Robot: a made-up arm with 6 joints. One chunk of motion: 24 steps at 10 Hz.
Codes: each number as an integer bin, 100 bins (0 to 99) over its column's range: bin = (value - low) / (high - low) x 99, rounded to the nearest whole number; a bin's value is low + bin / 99 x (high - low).
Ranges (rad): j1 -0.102..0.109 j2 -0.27..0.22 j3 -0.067..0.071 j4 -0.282..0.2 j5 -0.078..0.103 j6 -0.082..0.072
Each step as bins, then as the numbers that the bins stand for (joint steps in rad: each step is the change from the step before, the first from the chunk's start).
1 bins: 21 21 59 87 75 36
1 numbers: -0.05724 -0.16606 0.01524 0.14158 0.05912 -0.02600
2 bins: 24 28 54 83 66 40
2 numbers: -0.05085 -0.13141 0.00827 0.12210 0.04267 -0.01978
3 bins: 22 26 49 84 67 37
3 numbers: -0.05511 -0.14131 0.00130 0.12697 0.04449 -0.02444
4 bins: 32 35 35 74 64 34
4 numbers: -0.03380 -0.09677 -0.01821 0.07828 0.03901 -0.02911
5 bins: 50 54 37 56 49 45
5 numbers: 0.00457 -0.00273 -0.01542 -0.00935 0.01159 -0.01200
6 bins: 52 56 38 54 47 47
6 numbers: 0.00883 0.00717 -0.01403 -0.01909 0.00793 -0.00889
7 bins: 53 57 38 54 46 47
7 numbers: 0.01096 0.01212 -0.01403 -0.01909 0.00610 -0.00889
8 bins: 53 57 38 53 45 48
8 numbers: 0.01096 0.01212 -0.01403 -0.02396 0.00427 -0.00733
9 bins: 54 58 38 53 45 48
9 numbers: 0.01309 0.01707 -0.01403 -0.02396 0.00427 -0.00733
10 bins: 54 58 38 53 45 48
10 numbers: 0.01309 0.01707 -0.01403 -0.02396 0.00427 -0.00733
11 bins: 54 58 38 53 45 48
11 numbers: 0.01309 0.01707 -0.01403 -0.02396 0.00427 -0.00733
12 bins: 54 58 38 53 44 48
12 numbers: 0.01309 0.01707 -0.01403 -0.02396 0.00244 -0.00733
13 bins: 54 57 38 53 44 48
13 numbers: 0.01309 0.01212 -0.01403 -0.02396 0.00244 -0.00733
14 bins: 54 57 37 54 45 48
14 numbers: 0.01309 0.01212 -0.01542 -0.01909 0.00427 -0.00733
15 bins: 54 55 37 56 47 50
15 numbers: 0.01309 0.00222 -0.01542 -0.00935 0.00793 -0.00422
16 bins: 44 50 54 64 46 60
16 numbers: -0.00822 -0.02253 0.00827 0.02960 0.00610 0.01133
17 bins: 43 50 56 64 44 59
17 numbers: -0.01035 -0.02253 0.01106 0.02960 0.00244 0.00978
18 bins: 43 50 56 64 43 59
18 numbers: -0.01035 -0.02253 0.01106 0.02960 0.00062 0.00978
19 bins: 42 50 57 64 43 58
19 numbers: -0.01248 -0.02253 0.01245 0.02960 0.00062 0.00822
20 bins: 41 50 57 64 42 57
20 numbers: -0.01462 -0.02253 0.01245 0.02960 -0.00121 0.00667
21 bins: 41 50 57 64 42 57
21 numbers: -0.01462 -0.02253 0.01245 0.02960 -0.00121 0.00667
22 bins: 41 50 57 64 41 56
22 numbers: -0.01462 -0.02253 0.01245 0.02960 -0.00304 0.00511
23 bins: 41 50 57 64 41 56
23 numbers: -0.01462 -0.02253 0.01245 0.02960 -0.00304 0.00511
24 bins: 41 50 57 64 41 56
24 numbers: -0.01462 -0.02253 0.01245 0.02960 -0.00304 0.00511
